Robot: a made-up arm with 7 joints. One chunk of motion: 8 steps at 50 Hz.
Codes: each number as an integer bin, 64 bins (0 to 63) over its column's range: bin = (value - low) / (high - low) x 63, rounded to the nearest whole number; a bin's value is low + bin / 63 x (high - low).
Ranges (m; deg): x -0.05..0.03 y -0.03..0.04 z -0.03..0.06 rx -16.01..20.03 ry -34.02..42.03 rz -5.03..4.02
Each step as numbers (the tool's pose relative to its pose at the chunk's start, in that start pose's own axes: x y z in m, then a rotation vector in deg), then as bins.
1 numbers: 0.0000 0.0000 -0.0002 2.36 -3.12 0.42
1 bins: 39 27 21 32 26 38
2 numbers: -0.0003 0.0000 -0.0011 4.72 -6.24 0.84
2 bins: 39 27 20 36 23 41
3 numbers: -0.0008 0.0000 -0.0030 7.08 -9.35 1.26
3 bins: 39 27 19 40 20 44
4 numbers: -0.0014 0.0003 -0.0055 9.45 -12.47 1.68
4 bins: 38 27 17 45 18 47
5 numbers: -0.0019 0.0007 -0.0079 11.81 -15.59 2.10
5 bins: 38 28 15 49 15 50
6 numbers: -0.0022 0.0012 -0.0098 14.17 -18.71 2.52
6 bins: 38 28 14 53 13 53
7 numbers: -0.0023 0.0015 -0.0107 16.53 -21.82 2.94
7 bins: 38 28 14 57 10 55
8 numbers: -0.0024 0.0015 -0.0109 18.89 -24.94 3.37
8 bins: 37 28 13 61 8 58
